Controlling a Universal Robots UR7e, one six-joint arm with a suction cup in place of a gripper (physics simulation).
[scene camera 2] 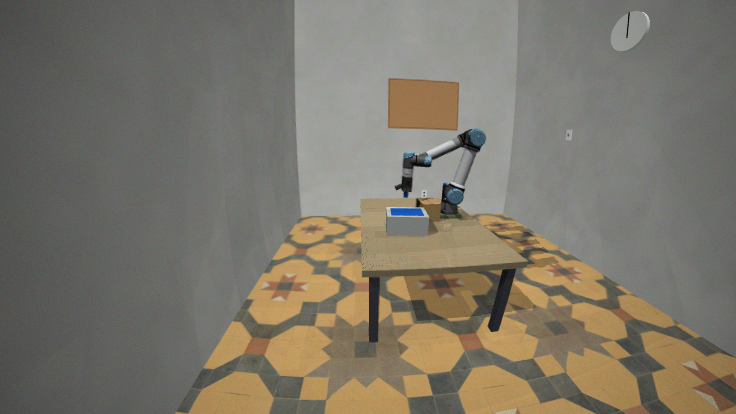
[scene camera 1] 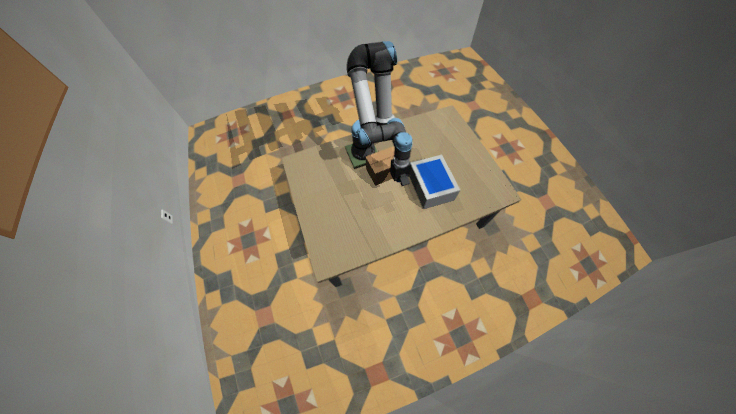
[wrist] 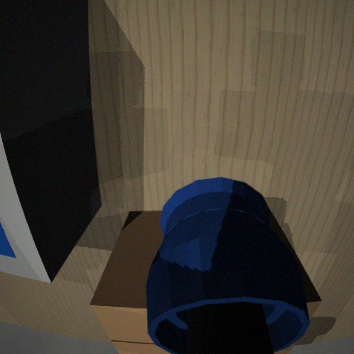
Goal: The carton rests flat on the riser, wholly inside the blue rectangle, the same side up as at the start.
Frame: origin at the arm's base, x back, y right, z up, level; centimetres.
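Seen in the pictures: hand, its tool point: (scene camera 2: 405, 197) (wrist: 214, 225); arm's base, origin of its link: (scene camera 2: 448, 211) (scene camera 1: 363, 150).
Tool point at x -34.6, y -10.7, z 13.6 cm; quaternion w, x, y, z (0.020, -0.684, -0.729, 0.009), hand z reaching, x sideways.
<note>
Offsets run from my tool point to a thing's top centre. Level surfaces: height alone.
The brown carton @(dy +2.5, dx +16.9, dz -3.1 cm) (scene camera 1: 380, 162) (scene camera 2: 431, 210) (wrist: 125, 270) stands on the table by the arm's base, with its lighter top face up. The riser @(dy -21.3, dx -1.0, dz -4.1 cm) (scene camera 1: 441, 198) (scene camera 2: 406, 226) (wrist: 50, 150) is a light box beside it, with a blue rectangle @(dy -21.3, dx -1.0, dz -4.1 cm) (scene camera 1: 435, 176) (scene camera 2: 406, 212) (wrist: 4, 245) on its top. My suction gripper (scene camera 1: 400, 174) (scene camera 2: 405, 195) (wrist: 215, 195) points down above the table, between carton and riser. It is apart from the carton in the scene view and holds nothing; I take it as open. In the wrist view the blue cup covers part of the carton's dark side.
The wooden table @(dz -16.1 cm) (scene camera 1: 339, 221) (scene camera 2: 437, 252) carries everything. The arm's base stands on a green plate (scene camera 1: 356, 158) (scene camera 2: 451, 216) just behind the carton. The riser's edge is close beside the gripper. Grey walls surround the table.
</note>
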